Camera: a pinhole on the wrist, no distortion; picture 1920 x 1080 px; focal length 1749.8 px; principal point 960.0 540.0 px. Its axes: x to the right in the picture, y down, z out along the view. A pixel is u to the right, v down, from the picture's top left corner.
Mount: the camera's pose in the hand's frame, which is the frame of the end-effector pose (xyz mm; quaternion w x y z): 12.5 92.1 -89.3 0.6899 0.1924 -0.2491 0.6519
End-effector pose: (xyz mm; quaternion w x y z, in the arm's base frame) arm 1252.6 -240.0 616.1 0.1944 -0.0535 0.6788 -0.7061
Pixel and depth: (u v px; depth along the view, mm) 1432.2 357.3 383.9
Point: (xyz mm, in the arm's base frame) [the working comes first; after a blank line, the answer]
In the camera's frame: 103.6 -40.1 383.9

1319.7 -511.5 686.2
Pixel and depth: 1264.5 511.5 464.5
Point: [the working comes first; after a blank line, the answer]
In the camera's frame: 80.8 -7.6 464.5

1360.7 -543.4 759.4
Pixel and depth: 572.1 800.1 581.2
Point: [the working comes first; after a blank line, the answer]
In the camera's frame: -128.8 86.4 581.2

1402.7 -470.3 1003.0
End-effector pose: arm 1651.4 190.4 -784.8 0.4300 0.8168 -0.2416 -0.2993
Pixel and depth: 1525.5 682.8 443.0
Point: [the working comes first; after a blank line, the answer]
In the camera's frame: 143.2 36.2 443.0

1372.5 62.0 -968.7
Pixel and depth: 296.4 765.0 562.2
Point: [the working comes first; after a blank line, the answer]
In the camera's frame: -213.2 72.3 562.2

1464.0 346.5 -1199.4
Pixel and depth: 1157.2 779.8 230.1
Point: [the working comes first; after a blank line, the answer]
In the camera's frame: 25.9 31.5 230.1

1550.6 166.1 -840.1
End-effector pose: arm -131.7 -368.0 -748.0 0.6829 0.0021 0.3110 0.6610
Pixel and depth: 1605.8 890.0 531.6
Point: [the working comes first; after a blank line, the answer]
In the camera's frame: 196.2 106.3 531.6

119.2 -316.8 -352.3
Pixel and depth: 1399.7 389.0 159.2
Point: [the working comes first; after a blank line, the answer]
In the camera's frame: 40.0 -13.7 159.2

-132.0 -327.4 -690.4
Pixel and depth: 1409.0 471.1 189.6
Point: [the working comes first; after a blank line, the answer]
In the camera's frame: 48.7 -7.5 189.6

-109.4 -324.8 -667.5
